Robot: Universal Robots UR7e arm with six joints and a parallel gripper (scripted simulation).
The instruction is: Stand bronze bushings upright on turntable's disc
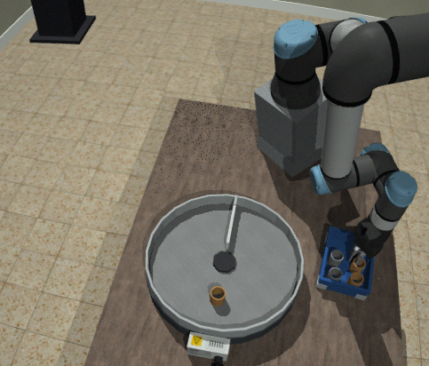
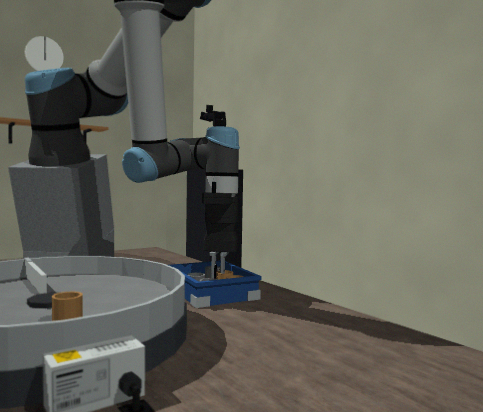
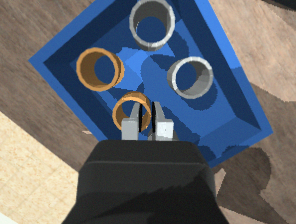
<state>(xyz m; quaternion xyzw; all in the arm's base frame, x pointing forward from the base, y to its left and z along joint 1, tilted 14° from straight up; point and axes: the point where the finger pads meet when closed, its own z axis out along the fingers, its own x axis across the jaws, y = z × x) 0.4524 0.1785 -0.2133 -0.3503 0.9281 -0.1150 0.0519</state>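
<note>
Right now the blue crate is 2 cm to the right of my hand and 2 cm below it. From my hand the other things lie so: grey turntable disc (6 cm ahead, 38 cm to the right, 1 cm above).
</note>
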